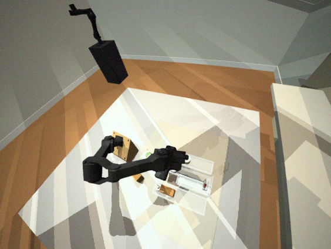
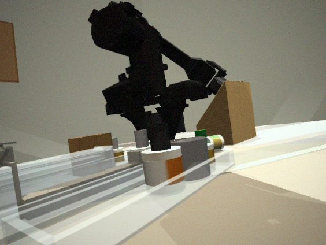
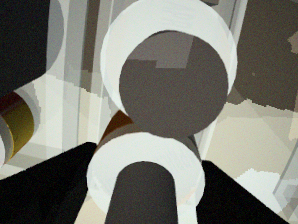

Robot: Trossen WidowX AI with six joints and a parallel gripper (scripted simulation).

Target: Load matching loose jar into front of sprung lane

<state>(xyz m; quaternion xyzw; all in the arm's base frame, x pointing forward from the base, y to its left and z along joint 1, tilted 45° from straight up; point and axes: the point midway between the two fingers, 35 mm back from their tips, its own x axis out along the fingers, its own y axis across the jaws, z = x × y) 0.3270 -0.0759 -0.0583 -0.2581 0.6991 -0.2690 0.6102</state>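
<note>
Now: gripper tip 40 mm short of the grey cylinder, 80 mm to the right of it and 10 mm above it. Also, from my gripper tip: pusher plate (150 mm ahead, 30 mm to the right, 10 mm above); clear sprung lane (140 mm ahead, 20 mm to the right, 20 mm below); brown block (50 mm ahead, 130 mm to the right).
</note>
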